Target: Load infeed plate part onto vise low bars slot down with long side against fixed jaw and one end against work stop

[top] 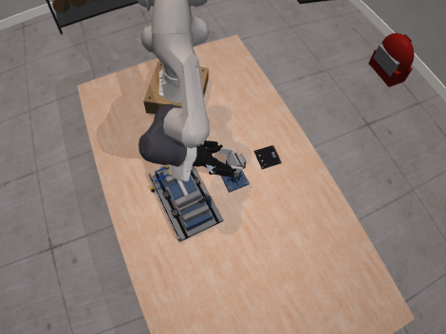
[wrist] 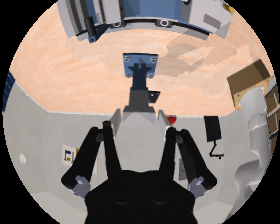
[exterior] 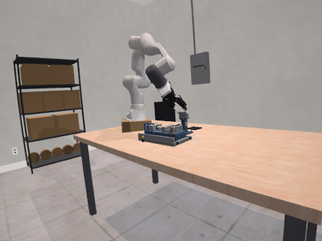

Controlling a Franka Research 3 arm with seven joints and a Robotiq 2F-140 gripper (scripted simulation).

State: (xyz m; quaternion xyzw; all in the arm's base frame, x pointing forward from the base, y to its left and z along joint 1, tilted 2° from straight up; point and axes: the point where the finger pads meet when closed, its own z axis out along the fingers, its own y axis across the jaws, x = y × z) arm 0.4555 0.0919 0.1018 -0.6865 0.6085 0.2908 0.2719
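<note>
My hand is 20 mm to the right of the part and 10 mm above it. Also, from my hand: vise (30 mm ahead, 190 mm to the right, 130 mm below); then black infeed plate (60 mm behind, 190 mm to the left, 170 mm below).
</note>
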